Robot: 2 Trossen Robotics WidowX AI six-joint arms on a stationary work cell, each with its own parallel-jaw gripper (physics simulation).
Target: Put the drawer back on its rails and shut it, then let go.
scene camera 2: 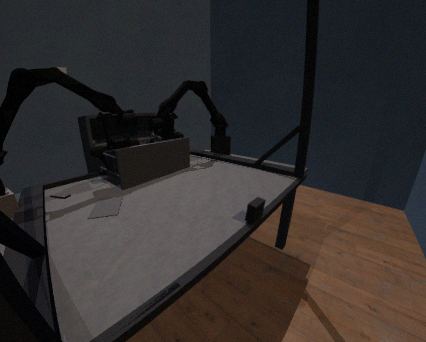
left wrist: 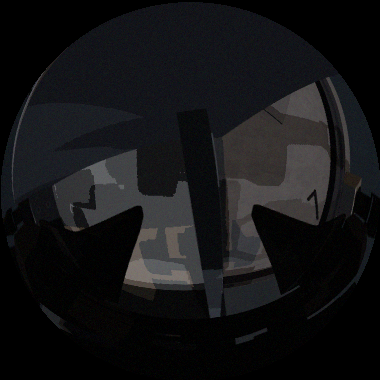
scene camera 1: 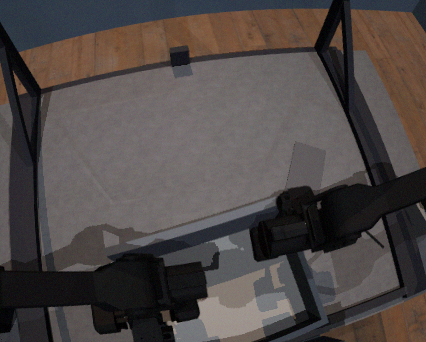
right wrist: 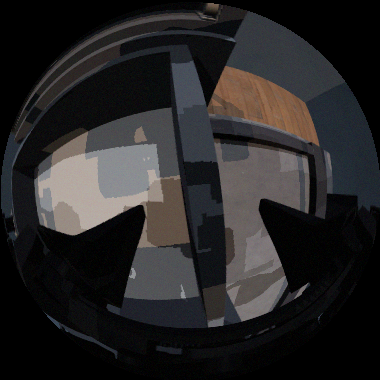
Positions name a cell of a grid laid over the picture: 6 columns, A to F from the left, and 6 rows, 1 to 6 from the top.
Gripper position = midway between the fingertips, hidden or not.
Observation:
My right gripper (scene camera 1: C6) is open, holding nothing. Also in view: a grey drawer (scene camera 1: D6). I also see my left gripper (scene camera 1: E5).
The grey drawer also shows in scene camera 2 (scene camera 2: B3), in the left wrist view (left wrist: C2) and in the right wrist view (right wrist: C3). My left gripper also shows in the left wrist view (left wrist: D4). My right gripper is seen too in the right wrist view (right wrist: D4).

